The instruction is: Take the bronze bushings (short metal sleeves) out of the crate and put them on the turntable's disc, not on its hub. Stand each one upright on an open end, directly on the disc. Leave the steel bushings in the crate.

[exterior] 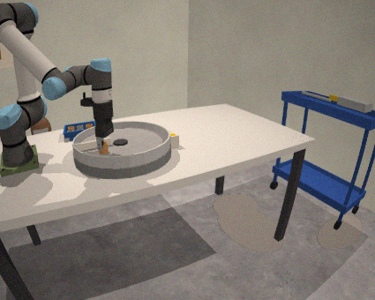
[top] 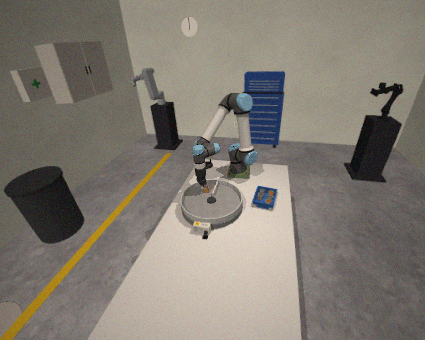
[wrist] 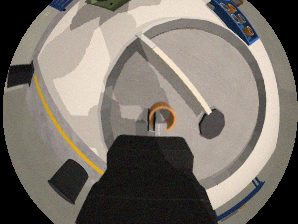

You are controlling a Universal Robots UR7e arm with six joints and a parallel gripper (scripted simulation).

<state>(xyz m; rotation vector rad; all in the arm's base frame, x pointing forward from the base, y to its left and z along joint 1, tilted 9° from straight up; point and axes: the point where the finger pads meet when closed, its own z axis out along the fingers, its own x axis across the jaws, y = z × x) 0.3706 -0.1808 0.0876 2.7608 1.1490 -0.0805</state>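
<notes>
My hand is 430 mm to the right of the blue crate, 70 mm above it and 30 mm past it. The rest, counted from my hand: grey turntable (100 mm ahead, 70 mm to the left, 40 mm below).
</notes>
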